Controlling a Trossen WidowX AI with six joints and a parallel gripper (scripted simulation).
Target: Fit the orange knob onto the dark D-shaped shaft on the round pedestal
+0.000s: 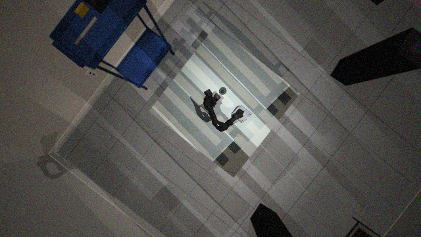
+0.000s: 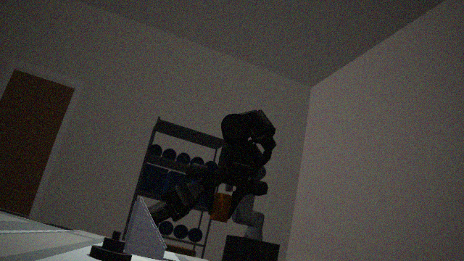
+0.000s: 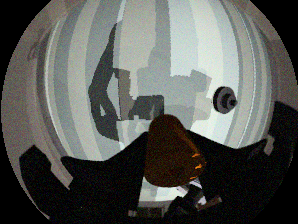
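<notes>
My gripper tip is 2 cm past the dark round pedestal, 21 cm to the left of it and 11 cm above it. From my gripper tip the other things lie so: orange knob: 2 cm above.
</notes>
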